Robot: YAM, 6 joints.
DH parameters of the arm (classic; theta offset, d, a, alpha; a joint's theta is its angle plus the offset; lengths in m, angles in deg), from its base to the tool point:
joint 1: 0 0.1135 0.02 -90
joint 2: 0 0 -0.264 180
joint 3: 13.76 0 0.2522 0
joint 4: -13.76 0 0.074 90
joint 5: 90 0 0 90
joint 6: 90 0.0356 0 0
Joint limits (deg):
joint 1: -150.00..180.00
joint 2: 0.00..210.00
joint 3: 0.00..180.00
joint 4: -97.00..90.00
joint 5: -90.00..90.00
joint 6: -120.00..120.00
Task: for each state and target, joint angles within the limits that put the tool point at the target. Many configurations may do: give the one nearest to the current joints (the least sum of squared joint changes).
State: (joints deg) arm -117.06 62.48 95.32 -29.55 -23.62 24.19
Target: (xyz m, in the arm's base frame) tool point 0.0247 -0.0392 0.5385
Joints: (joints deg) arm -89.25 42.61 91.41 -35.85 -42.80 24.19
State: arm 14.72 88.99 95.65 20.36 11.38 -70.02
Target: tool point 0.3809 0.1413 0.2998
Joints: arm 21.32 97.20 71.57 13.04 11.14 -70.02
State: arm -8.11 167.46 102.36 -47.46 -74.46 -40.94
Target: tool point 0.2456 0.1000 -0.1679
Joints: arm 14.73 176.95 84.17 -52.36 -74.14 -40.94
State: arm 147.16 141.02 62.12 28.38 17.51 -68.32
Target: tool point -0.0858 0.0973 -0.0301
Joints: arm 137.57 126.54 14.82 14.58 23.04 -68.32
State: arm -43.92 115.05 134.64 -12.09 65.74 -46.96
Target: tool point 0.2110 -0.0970 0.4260
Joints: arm -16.52 69.83 82.10 -44.02 67.98 -46.96
